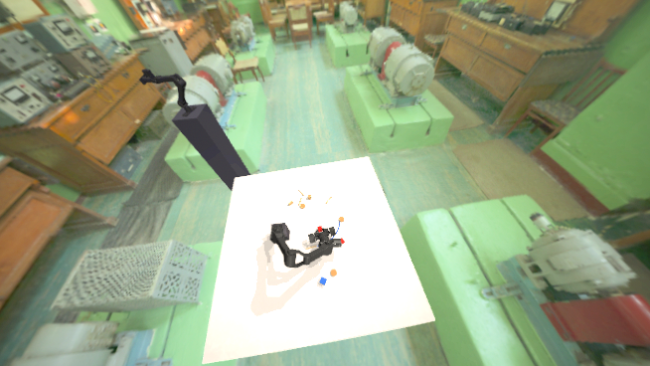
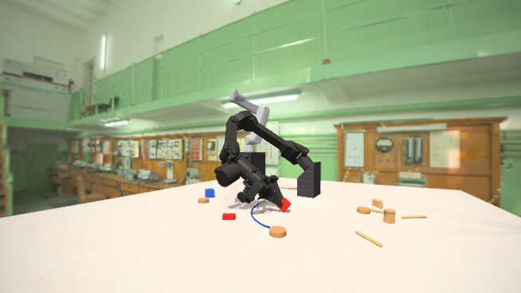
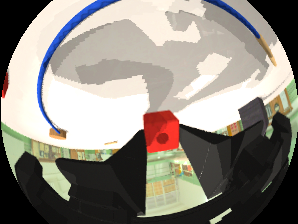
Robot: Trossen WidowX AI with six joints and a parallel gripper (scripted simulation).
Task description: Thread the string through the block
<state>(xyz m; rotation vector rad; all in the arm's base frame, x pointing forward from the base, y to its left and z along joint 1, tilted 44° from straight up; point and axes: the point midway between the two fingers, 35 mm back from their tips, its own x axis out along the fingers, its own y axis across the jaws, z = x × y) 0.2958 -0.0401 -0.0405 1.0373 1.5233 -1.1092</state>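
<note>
Right now the red cube is right at my gripper tip. From my gripper tip the other things lie so: thin wooden stick (5 cm behind, 12 cm to the right, 2 cm below); flat red piece (15 cm ahead, 9 cm to the right, 2 cm below); round wooden button (16 cm ahead, 8 cm to the left, 2 cm below).
</note>
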